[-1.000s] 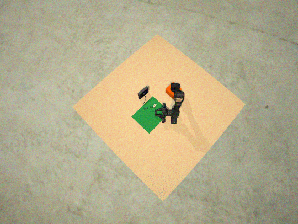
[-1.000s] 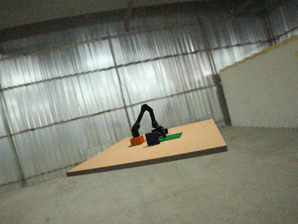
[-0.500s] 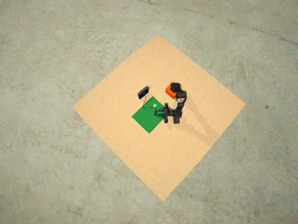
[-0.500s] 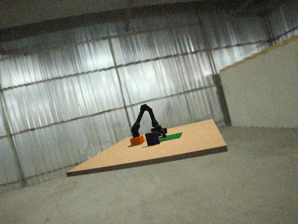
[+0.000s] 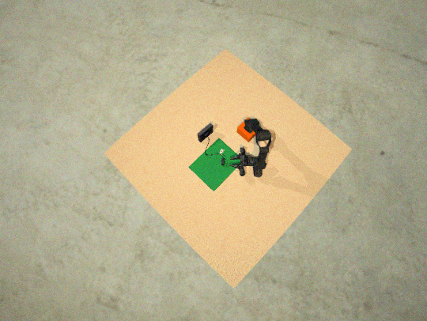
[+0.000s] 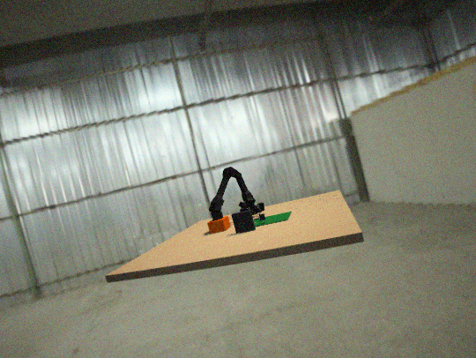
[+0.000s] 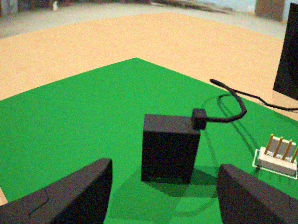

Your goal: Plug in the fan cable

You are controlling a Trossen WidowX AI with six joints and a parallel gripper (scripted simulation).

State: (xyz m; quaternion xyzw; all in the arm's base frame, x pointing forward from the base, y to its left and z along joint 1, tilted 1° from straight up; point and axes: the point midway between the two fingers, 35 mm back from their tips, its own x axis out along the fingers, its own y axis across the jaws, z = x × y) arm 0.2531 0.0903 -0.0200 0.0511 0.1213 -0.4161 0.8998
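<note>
Right now the black plug is 3 cm ahead of my gripper tip, 4 cm to the right of it and 3 cm below it. Round my gripper tip: white four-pin fan header: 3 cm behind, 10 cm to the right, 5 cm below; then black fan: 4 cm behind, 26 cm to the right, 1 cm above; then green board: 6 cm ahead, 7 cm to the right, 6 cm below.
</note>
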